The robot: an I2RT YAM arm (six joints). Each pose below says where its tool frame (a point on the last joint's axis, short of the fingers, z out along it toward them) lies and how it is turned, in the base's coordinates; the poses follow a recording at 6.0 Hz.
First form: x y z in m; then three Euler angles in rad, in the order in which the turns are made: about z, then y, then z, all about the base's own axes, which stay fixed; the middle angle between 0 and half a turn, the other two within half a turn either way.
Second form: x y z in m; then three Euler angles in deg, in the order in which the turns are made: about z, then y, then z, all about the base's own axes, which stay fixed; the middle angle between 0 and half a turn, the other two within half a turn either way. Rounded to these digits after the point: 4 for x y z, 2 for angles.
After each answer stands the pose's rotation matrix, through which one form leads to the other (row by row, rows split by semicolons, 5 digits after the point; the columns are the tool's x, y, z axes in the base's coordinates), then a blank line. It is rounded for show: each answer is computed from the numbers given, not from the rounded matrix.
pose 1, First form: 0.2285 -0.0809 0.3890 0.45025 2.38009 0.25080
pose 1, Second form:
0.2285 -0.0809 0.3890 25.80 136.37 14.37
-0.73928 0.08169 0.66842; 0.25985 0.95034 0.17125; -0.62124 0.30029 -0.72380

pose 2, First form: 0.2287 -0.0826 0.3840 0.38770 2.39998 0.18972
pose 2, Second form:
0.2287 -0.0826 0.3840 22.21 137.51 10.87
-0.74170 0.09918 0.66336; 0.24254 0.96174 0.12738; -0.62534 0.25537 -0.73738

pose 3, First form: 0.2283 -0.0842 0.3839 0.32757 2.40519 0.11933
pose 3, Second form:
0.2283 -0.0842 0.3839 18.77 137.81 6.84
-0.73481 0.12396 0.66685; 0.23594 0.96847 0.07996; -0.63591 0.21609 -0.74089

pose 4, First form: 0.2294 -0.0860 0.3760 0.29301 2.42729 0.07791
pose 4, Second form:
0.2294 -0.0860 0.3760 16.79 139.07 4.46
-0.74363 0.14305 0.65310; 0.23166 0.97146 0.05099; -0.62717 0.18921 -0.75555

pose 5, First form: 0.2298 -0.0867 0.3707 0.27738 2.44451 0.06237
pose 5, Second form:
0.2298 -0.0867 0.3707 15.89 140.06 3.57
-0.75305 0.14960 0.64074; 0.22734 0.97299 0.04001; -0.61744 0.17580 -0.76672

